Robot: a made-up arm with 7 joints.
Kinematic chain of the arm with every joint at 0, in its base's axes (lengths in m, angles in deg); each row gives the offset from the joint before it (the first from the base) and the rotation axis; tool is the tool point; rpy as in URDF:
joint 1: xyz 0 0 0 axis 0.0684 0.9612 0.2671
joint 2: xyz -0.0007 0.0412 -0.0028 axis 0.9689 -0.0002 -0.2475
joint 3: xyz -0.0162 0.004 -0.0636 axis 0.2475 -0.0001 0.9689
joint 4: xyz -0.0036 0 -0.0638 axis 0.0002 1 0
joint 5: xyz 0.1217 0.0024 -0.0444 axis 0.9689 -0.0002 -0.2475
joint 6: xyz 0.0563 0 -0.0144 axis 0.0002 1 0
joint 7: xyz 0.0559 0 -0.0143 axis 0.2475 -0.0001 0.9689
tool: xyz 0 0 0 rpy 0 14.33 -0.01
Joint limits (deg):
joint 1: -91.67..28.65
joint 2: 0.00..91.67
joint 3: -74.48..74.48
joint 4: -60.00..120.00
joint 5: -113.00..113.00
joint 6: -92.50..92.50
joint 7: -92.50..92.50
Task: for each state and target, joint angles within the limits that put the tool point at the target. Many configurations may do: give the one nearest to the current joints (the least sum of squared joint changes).
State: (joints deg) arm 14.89 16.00 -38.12 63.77 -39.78 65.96 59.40
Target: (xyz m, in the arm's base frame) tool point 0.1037 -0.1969 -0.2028
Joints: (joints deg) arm -36.91 0.00 -72.72 18.58 -43.15 25.05 59.40
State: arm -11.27 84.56 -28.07 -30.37 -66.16 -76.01 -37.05
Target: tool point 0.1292 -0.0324 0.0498
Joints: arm -36.85 81.08 -23.39 -52.91 -62.60 -60.25 -37.05
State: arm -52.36 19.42 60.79 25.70 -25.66 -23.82 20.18
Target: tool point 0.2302 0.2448 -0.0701
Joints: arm -46.37 8.04 59.84 17.01 -24.96 -30.20 20.18
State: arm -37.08 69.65 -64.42 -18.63 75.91 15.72 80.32
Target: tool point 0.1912 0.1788 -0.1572
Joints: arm -16.21 91.67 -54.92 -1.12 75.25 52.94 80.32
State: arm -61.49 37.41 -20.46 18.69 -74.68 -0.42 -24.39
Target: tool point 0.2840 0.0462 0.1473
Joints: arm -73.42 45.62 -7.57 7.22 -74.53 -4.17 -24.39
